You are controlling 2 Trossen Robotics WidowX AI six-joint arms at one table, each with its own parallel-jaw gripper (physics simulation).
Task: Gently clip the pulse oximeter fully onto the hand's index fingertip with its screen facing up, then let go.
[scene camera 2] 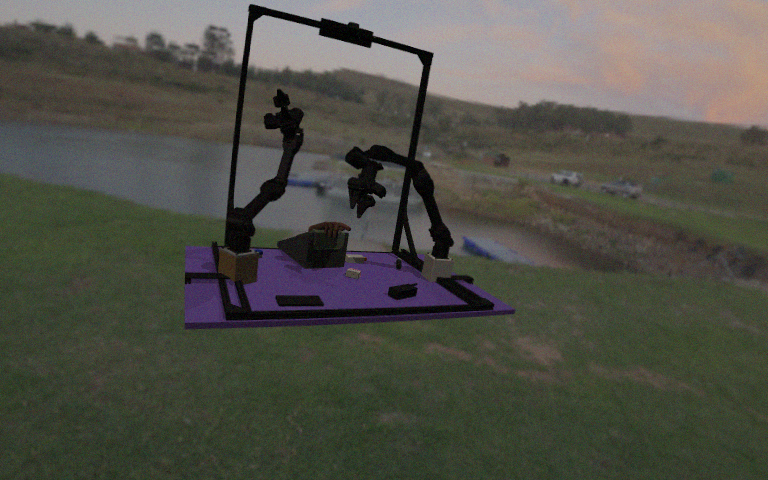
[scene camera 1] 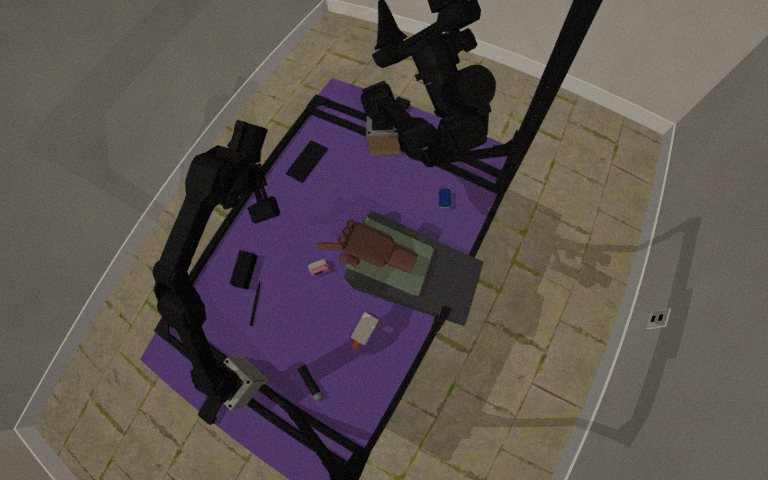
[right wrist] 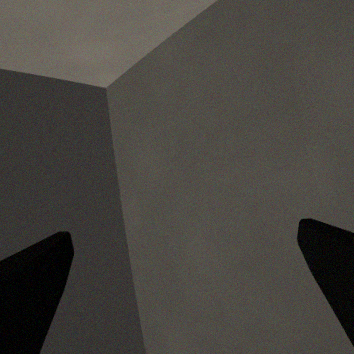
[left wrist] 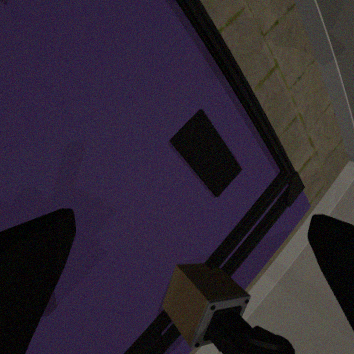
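Where they show: left gripper, fingertip midpoint: [scene camera 2: 355, 213] [scene camera 1: 264, 179] [left wrist: 194, 223]; right gripper, fingertip midpoint: [scene camera 2: 280, 97] [right wrist: 186, 236]; left arm's base, origin of the base link: [scene camera 2: 439, 256] [scene camera 1: 228, 383]; right arm's base, origin of the base link: [scene camera 2: 239, 250] [scene camera 1: 382, 121] [left wrist: 221, 321].
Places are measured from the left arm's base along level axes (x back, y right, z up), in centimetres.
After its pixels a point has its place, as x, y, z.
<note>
The pulse oximeter [scene camera 1: 318, 267] {-39.7, -2.7, -7.3} [scene camera 2: 352, 273] {-40.7, -4.4, -8.6}, small, white and pink, lies on the purple table beside the hand, off the finger; its screen direction is unclear. The brown hand [scene camera 1: 369, 244] {-50.8, 9.9, 8.5} [scene camera 2: 330, 227] {-50.8, 2.5, 8.4} rests on a green pad on a dark sloped support. Its index finger [scene camera 1: 328, 245] points to picture left past the support in scene camera 1. My left gripper [scene camera 1: 256, 172] {-47.1, -17.7, 18.8} [scene camera 2: 356, 211] {-47.1, -17.7, 18.8} [left wrist: 194, 223] {-47.1, -17.7, 18.8} is open and empty, high above the table's left side in scene camera 1. My right gripper [scene camera 1: 416, 11] [scene camera 2: 279, 93] {-76.9, 2.5, 56.2} [right wrist: 186, 236] {-76.9, 2.5, 56.2} is open and empty, raised high and facing the walls.
A black slab [scene camera 1: 306, 161] {-65.3, -30.9, -9.8} [scene camera 2: 299, 300] {-65.8, -31.9, -9.7} [left wrist: 206, 152] {-64.5, -31.0, -9.7}, a black case [scene camera 1: 243, 269] {-25.2, -21.5, -7.2} [scene camera 2: 402, 291] {-26.7, -25.7, -7.4}, a pen [scene camera 1: 255, 303] {-19.5, -12.5, -9.7}, a white box [scene camera 1: 365, 328] {-34.1, 18.8, -7.7} with an orange end, a black cylinder [scene camera 1: 309, 382] {-12.8, 15.4, -8.0} and a blue block [scene camera 1: 445, 198] {-78.5, 15.2, -7.3} lie around. The grey support [scene camera 1: 461, 277] {-60.5, 32.1, -6.0} reaches the table edge.
</note>
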